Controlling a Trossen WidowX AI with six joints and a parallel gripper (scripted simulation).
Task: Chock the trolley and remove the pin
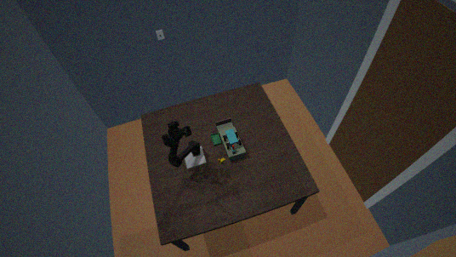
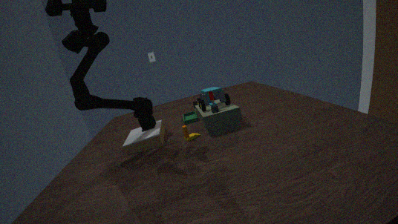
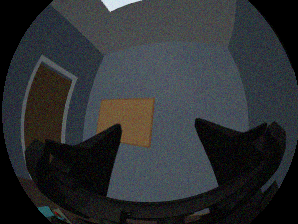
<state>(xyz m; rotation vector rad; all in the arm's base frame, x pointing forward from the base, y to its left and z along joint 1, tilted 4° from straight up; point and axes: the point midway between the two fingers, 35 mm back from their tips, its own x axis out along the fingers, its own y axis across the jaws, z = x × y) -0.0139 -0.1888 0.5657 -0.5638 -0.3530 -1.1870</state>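
Right now my gripper tip is 23 cm short of the yellow chock, 11 cm to the right of it and 61 cm above it. From my gripper tip the other things lie so: grey-green ramp block 36 cm ahead, 23 cm to the left, 58 cm below; then trolley 37 cm ahead, 22 cm to the left, 52 cm below; then red-headed stop pin 35 cm ahead, 12 cm to the left, 50 cm below.
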